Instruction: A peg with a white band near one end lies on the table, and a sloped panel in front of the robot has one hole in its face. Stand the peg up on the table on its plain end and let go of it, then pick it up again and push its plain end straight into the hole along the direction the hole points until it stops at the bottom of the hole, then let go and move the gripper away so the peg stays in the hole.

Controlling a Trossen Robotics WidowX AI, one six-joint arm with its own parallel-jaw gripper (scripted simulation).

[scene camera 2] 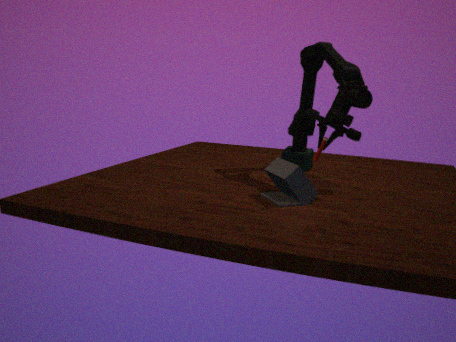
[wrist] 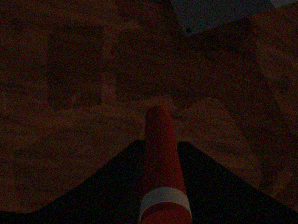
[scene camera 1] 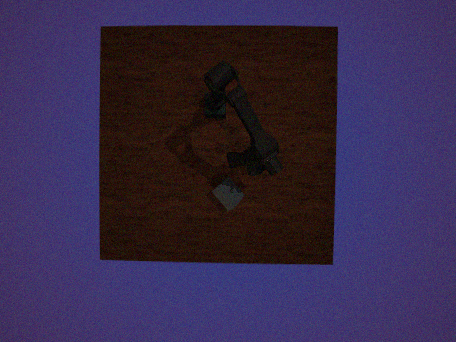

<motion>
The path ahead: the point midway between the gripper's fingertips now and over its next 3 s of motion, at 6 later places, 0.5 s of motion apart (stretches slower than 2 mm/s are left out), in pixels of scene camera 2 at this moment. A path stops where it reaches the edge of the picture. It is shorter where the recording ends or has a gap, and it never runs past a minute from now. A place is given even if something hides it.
My gripper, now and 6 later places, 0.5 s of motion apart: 320, 149; 321, 148; 323, 148; 325, 147; 324, 150; 318, 155; 314, 159
</motion>
